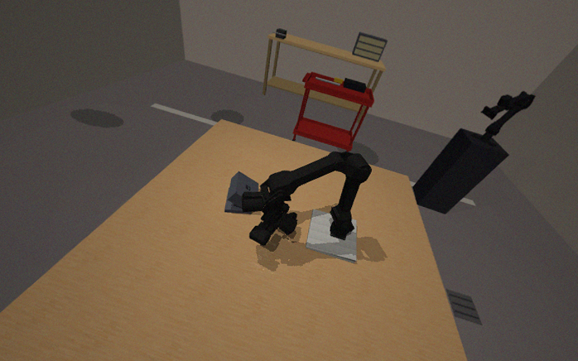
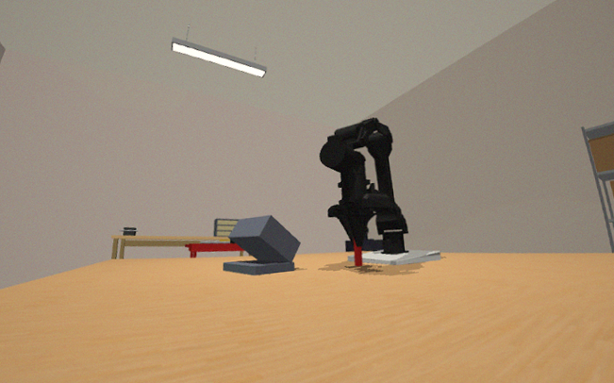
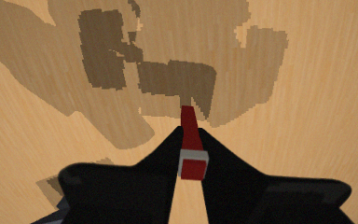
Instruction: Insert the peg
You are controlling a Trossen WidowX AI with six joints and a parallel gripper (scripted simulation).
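My gripper tip is 170 mm short of the sloped grey panel, 150 mm to the left of it and 20 mm below it. Round my gripper tip: red square peg: 20 mm above; flat grey base: 180 mm ahead, 140 mm to the right, 40 mm below.
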